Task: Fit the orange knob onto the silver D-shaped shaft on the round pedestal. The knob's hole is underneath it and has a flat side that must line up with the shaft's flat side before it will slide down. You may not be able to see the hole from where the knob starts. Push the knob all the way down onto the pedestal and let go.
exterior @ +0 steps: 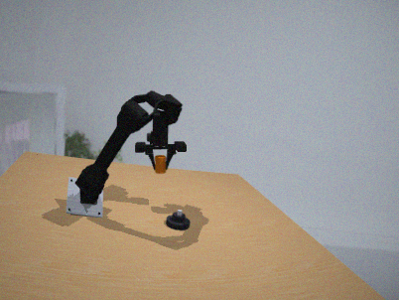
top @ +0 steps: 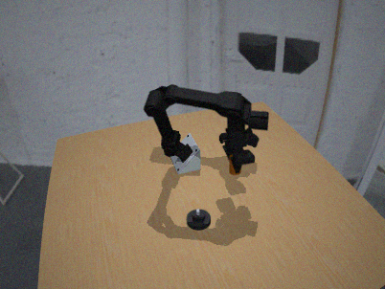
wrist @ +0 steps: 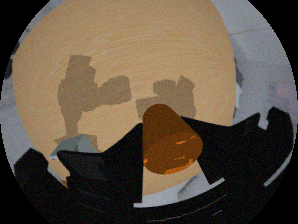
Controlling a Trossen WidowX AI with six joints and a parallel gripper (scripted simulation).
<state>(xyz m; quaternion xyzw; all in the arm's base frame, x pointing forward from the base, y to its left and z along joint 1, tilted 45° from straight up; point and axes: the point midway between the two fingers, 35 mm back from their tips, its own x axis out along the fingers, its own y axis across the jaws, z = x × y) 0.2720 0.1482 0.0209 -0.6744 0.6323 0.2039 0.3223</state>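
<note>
Now: gripper tip 150 mm to the left of the round pedestal, 120 mm above it and 50 mm short of it. Also, from my gripper tip: orange knob: 30 mm above.
</note>
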